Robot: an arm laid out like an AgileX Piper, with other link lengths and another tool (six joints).
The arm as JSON. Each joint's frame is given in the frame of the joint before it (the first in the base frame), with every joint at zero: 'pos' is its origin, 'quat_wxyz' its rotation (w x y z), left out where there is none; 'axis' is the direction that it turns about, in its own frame. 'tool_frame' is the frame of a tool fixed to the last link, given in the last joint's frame.
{
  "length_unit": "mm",
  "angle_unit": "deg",
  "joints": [
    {
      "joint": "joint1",
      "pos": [
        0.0,
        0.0,
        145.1
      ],
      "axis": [
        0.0,
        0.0,
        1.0
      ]
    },
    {
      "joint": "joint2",
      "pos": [
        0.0,
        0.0,
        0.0
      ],
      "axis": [
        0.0,
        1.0,
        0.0
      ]
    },
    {
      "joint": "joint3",
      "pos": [
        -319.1,
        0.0,
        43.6
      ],
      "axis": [
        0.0,
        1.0,
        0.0
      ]
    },
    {
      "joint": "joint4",
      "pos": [
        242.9,
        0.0,
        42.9
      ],
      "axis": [
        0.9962,
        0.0,
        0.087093
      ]
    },
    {
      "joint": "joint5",
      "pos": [
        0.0,
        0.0,
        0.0
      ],
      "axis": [
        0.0,
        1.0,
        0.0
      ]
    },
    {
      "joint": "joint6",
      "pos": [
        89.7,
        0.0,
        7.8
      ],
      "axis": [
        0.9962,
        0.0,
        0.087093
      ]
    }
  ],
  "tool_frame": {
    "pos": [
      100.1,
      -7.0,
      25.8
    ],
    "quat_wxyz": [
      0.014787,
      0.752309,
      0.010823,
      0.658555
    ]
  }
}
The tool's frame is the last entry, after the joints.
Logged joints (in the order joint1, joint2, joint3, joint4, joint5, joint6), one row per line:
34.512 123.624 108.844 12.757 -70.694 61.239
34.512 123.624 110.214 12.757 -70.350 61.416
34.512 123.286 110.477 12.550 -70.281 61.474
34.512 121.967 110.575 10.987 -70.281 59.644
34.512 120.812 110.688 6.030 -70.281 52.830
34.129 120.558 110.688 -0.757 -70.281 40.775
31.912 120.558 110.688 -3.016 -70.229 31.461
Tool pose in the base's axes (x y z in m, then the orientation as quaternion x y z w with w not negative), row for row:
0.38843 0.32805 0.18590 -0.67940 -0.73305 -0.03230 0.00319
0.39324 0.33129 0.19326 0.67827 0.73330 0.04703 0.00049
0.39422 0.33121 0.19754 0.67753 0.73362 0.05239 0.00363
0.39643 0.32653 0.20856 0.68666 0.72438 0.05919 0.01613
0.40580 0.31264 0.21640 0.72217 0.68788 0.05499 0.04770
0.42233 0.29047 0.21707 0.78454 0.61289 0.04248 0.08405
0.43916 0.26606 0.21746 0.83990 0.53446 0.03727 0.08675
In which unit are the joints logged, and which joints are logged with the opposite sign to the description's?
The joints are logged in degrees. Opposite sign: joint3, joint5, joint6.
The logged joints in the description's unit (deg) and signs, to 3 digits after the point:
34.512 123.624 -108.844 12.757 70.694 -61.239
34.512 123.624 -110.214 12.757 70.350 -61.416
34.512 123.286 -110.477 12.550 70.281 -61.474
34.512 121.967 -110.575 10.987 70.281 -59.644
34.512 120.812 -110.688 6.030 70.281 -52.830
34.129 120.558 -110.688 -0.757 70.281 -40.775
31.912 120.558 -110.688 -3.016 70.229 -31.461

